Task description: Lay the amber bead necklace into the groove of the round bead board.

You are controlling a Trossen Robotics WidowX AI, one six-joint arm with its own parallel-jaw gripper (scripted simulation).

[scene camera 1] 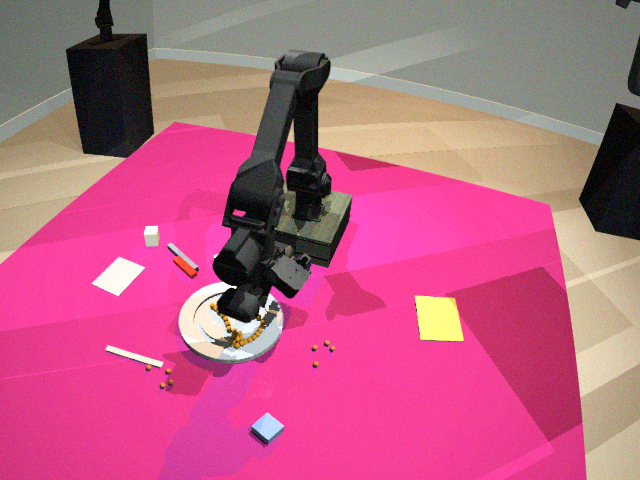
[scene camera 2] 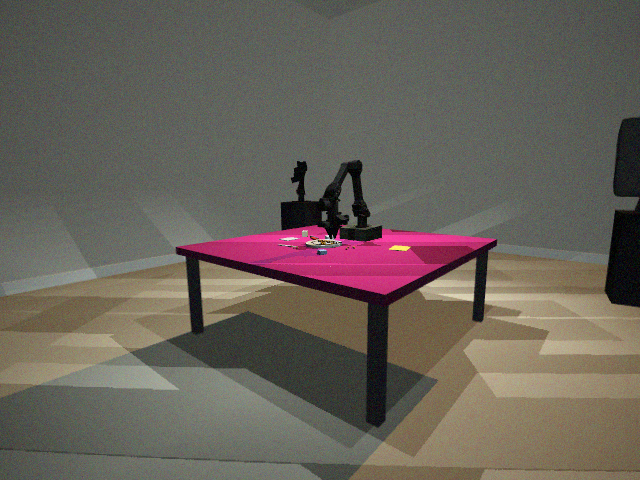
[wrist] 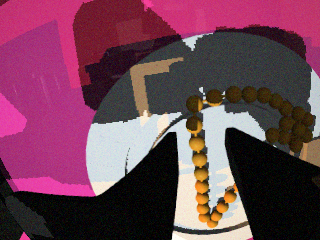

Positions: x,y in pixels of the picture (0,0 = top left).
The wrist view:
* my gripper: 201,138
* round bead board: 252,119
